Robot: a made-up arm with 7 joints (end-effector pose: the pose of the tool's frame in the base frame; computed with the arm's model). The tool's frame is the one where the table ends. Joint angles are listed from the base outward.
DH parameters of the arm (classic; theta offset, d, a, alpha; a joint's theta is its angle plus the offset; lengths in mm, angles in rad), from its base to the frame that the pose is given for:
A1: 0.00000 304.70 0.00 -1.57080
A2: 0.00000 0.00 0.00 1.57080
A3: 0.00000 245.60 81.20 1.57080
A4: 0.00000 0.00 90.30 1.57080
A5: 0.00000 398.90 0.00 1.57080
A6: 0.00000 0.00 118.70 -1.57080
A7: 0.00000 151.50 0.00 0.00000
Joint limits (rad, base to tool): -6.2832..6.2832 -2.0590..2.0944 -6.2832..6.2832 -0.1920..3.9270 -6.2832..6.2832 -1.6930..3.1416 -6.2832..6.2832
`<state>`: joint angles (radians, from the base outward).
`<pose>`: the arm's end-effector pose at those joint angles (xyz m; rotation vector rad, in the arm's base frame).
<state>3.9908 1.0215 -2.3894 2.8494 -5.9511 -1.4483 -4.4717</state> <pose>-0.2800 -0.4482 0.6086 1.6862 -0.6684 0.9395</pose>
Working (the frame after each row of the table, in the pose's form):
after A1: 0.0000 0.0000 0.3047 -0.7766 1.7178 -1.7178
after A2: 0.0000 0.0000 0.3047 1.1486 0.5193 -2.0498
after A3: -0.1596 -0.0974 0.4835 1.1222 0.2454 1.9819
after A4: -0.1516 -0.1778 0.4432 0.9063 -0.1555 -1.5432
after A5: -0.3969 -0.3377 0.7142 2.1293 -1.3348 -0.8253
after A6: -0.3195 -0.3037 0.6308 1.4972 0.8740 -0.3865

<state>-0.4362 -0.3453 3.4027 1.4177 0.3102 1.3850 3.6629</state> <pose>-0.6205 0.0731 0.2320 2.5509 -1.0828 0.5129</pose>
Working (the frame after each row of the table, in the pose's form):
after A1: 0.0000 0.0000 0.3047 -1.5436 0.3421 -0.3421
after A2: 0.0000 0.0000 0.3047 -0.0753 -0.3398 -0.4318
after A3: -0.1511 0.0473 0.5093 -0.1509 2.0838 1.8486
after A4: -0.1913 0.0621 0.5887 -0.2488 -2.0413 -0.0277
after A5: -0.5405 0.1126 0.4026 0.4702 -1.2768 1.5080
after A6: -0.6507 0.1374 0.3659 0.3952 2.7886 -0.5857

